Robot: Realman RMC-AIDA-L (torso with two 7-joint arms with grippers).
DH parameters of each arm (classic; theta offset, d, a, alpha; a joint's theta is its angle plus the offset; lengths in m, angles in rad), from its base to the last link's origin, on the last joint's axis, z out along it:
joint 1: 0 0.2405 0 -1.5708
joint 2: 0 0 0 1.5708
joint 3: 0 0.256 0 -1.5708
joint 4: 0 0 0 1.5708
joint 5: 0 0.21 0 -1.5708
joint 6: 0 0 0 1.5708
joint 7: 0 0.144 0 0
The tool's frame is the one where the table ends.
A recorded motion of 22 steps. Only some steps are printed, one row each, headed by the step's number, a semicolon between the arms.
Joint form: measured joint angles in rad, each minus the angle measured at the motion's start. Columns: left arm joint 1, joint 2, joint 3, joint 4, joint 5, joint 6, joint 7; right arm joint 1, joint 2, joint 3, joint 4, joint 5, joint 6, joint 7.
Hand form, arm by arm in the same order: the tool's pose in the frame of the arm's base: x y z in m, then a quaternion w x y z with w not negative. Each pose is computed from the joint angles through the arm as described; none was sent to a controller.
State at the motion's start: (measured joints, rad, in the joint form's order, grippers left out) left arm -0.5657 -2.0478 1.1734 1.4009 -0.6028 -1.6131 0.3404; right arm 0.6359 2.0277 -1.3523 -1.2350 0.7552 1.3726 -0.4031
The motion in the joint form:
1: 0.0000 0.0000 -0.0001 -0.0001 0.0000 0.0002 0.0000; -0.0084 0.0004 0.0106 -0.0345 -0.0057 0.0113 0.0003
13: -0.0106 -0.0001 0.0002 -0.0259 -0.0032 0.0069 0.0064; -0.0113 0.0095 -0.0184 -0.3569 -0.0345 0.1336 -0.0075
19: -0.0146 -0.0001 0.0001 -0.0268 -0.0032 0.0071 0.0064; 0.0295 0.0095 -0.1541 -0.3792 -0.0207 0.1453 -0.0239
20: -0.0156 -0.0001 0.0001 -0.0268 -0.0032 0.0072 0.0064; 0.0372 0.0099 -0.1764 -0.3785 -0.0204 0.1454 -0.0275
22: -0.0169 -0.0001 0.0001 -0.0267 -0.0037 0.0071 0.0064; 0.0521 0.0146 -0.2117 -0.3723 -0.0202 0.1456 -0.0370
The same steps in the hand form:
1: -0.1971 0.3602 0.0489 0.21492 -0.83682 -0.49737 0.07855; 0.1666 0.3829 0.0083 0.19636 -0.88396 0.42257 -0.03869
13: -0.1975 0.3619 0.0454 0.20894 -0.83790 -0.49791 0.07974; 0.1045 0.3662 0.0352 0.22313 -0.92620 0.30247 -0.02968
19: -0.1962 0.3627 0.0453 0.20893 -0.83875 -0.49654 0.07939; 0.0786 0.3512 0.0085 0.18499 -0.95341 0.22981 -0.06312
20: -0.1958 0.3629 0.0453 0.20900 -0.83900 -0.49611 0.07926; 0.0753 0.3489 0.0038 0.17895 -0.95682 0.21829 -0.06947
22: -0.1953 0.3631 0.0453 0.20889 -0.83939 -0.49553 0.07895; 0.0698 0.3447 -0.0052 0.16701 -0.96237 0.19896 -0.07976

